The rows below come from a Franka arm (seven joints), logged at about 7 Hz.
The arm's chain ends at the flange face. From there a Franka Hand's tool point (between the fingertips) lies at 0.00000 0.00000 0.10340 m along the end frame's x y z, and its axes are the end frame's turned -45 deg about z.
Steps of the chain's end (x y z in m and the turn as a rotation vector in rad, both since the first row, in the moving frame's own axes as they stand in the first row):
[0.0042, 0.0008, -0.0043, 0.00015, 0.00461, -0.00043]
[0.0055, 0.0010, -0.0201, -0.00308, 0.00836, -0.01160]
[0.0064, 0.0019, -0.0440, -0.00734, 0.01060, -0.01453]
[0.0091, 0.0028, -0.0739, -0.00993, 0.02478, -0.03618]
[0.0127, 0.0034, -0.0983, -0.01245, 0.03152, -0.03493]
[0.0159, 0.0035, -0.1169, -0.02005, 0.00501, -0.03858]
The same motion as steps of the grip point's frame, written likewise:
[0.0028, 0.0039, -0.0043, -0.00315, 0.00337, -0.00043]
[0.0036, 0.0054, -0.0201, -0.00809, 0.00373, -0.01160]
[0.0034, 0.0072, -0.0440, -0.01269, 0.00231, -0.01453]
[0.0056, 0.0109, -0.0739, -0.02454, 0.01050, -0.03618]
[0.0080, 0.0146, -0.0984, -0.03109, 0.01348, -0.03493]
[0.0077, 0.0156, -0.1169, -0.01772, -0.01063, -0.03858]

